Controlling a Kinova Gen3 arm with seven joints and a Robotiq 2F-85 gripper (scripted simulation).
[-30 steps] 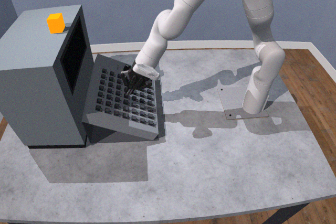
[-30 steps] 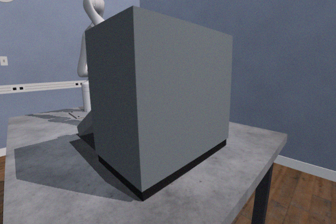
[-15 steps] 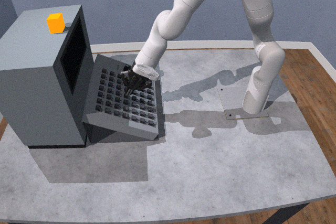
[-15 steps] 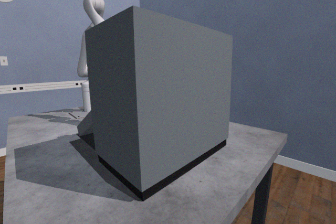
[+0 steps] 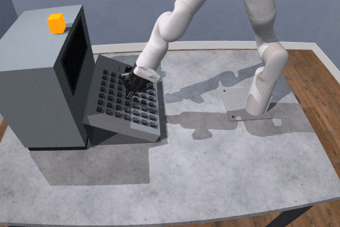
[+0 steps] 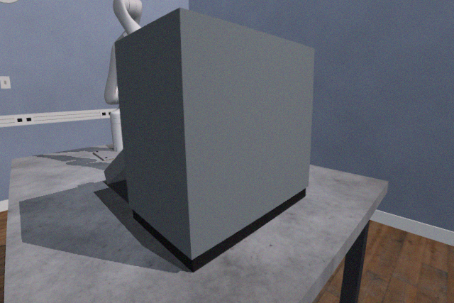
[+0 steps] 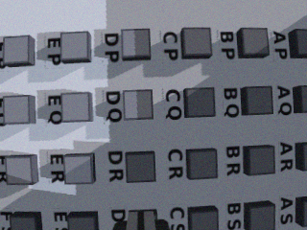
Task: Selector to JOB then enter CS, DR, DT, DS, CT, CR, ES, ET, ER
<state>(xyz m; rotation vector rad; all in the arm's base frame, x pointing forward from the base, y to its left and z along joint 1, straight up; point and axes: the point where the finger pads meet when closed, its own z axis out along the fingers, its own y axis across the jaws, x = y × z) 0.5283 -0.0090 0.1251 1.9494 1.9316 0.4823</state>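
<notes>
My gripper is now 20 mm past the key, 30 mm to the left of it and 40 mm above it. Also, from my hand: black selector knob: 10 mm ahead, 160 mm to the right, 10 mm below; sloped keypad: 40 mm ahead, 50 mm to the right, 60 mm below.
</notes>
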